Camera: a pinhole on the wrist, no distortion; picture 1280 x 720 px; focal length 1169.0 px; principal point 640.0 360.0 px. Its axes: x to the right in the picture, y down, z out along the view. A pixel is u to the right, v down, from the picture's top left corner.
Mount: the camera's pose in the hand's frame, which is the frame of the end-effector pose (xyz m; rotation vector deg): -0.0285 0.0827 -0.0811 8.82 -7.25 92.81
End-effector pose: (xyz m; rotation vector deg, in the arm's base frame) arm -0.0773 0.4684 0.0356 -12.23 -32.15 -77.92
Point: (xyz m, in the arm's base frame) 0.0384 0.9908 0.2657
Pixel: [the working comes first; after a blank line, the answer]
In the camera's frame: 0.2788 0.2914 0.4413

outside the picture
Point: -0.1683 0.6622 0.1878
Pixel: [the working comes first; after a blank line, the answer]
In the camera's frame: -0.0397 0.0819 0.3341

501.2 646.5
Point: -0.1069 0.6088 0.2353
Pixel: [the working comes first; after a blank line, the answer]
In the camera's frame: 0.0113 0.0030 0.3262

680.4 370.8
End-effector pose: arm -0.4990 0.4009 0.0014 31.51 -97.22 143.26
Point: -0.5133 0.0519 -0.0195
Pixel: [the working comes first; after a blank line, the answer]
In the camera's frame: 0.1379 -0.0831 0.3711

1074.3 98.2
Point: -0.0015 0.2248 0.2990
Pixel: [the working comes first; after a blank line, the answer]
In the camera's frame: -0.2996 0.3405 0.5211

outside the picture
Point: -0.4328 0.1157 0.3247
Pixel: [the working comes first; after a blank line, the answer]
In the camera's frame: -0.1946 -0.0924 0.5067

190.9 146.9
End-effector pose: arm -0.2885 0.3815 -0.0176 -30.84 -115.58 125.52
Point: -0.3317 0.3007 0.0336
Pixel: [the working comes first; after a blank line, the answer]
In the camera's frame: -0.0996 -0.0242 0.1952

43.3 214.8
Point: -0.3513 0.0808 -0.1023
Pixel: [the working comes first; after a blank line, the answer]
In the camera's frame: 0.0899 -0.0026 0.3708

923.3 351.9
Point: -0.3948 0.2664 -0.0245
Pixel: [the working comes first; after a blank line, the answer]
In the camera's frame: -0.0435 -0.0845 0.2370

outside the picture
